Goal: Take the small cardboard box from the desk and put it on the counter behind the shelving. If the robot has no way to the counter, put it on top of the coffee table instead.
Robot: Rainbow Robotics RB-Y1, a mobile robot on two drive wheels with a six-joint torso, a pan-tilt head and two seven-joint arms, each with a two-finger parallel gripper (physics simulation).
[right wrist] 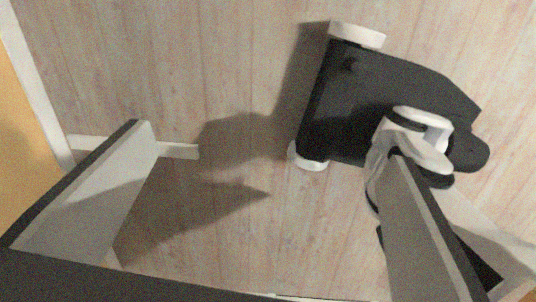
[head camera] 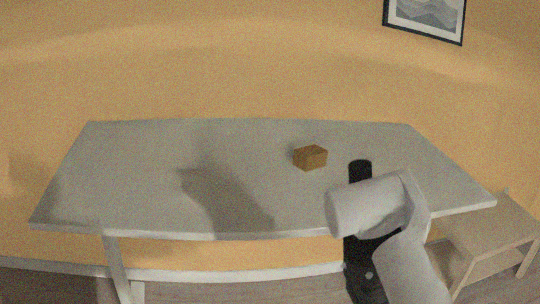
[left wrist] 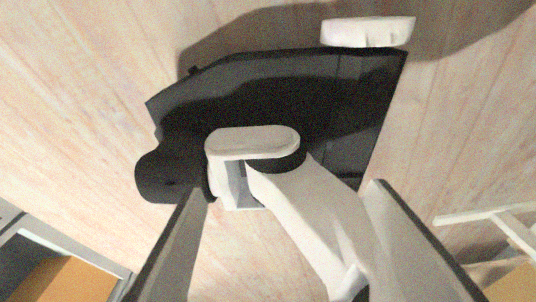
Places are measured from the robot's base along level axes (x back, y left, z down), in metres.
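Where they show: left gripper, fingertip midpoint: [left wrist: 284, 193]; right gripper, fingertip midpoint: [right wrist: 266, 153].
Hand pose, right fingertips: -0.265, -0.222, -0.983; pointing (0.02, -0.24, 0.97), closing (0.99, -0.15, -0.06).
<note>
Each offset is from my right fingertips to the top centre of the thing, as dx, dy, dz. "spot": to the spot under its first point. Level surfaces: height alone.
The small brown cardboard box {-0.696, +0.034, -0.019} [head camera: 310, 158] sits on the grey desk {dz +0.031} [head camera: 125, 165], right of the middle and toward the back. The low wooden coffee table {dz +0.531} [head camera: 505, 220] stands right of the desk, partly hidden by the desk and my right arm. My right arm reaches up over the desk's front edge, right of the box and apart from it. My right gripper [right wrist: 266, 153] is open and empty above the floor in the right wrist view. My left gripper [left wrist: 284, 193] is open and empty, with the robot's base and arm behind it. The counter and shelving do not show in the head view.
The desk has pale legs {spot: -0.572, +0.724, +0.475} [head camera: 116, 265]. An orange wall [head camera: 200, 75] with a framed picture [head camera: 425, 20] stands behind it. The black robot base [left wrist: 340, 100] [right wrist: 345, 95] stands on the wooden floor {dz +0.981} [left wrist: 75, 100] [right wrist: 225, 65]. A grey framed structure [left wrist: 75, 245] shows at the left wrist view's lower left.
</note>
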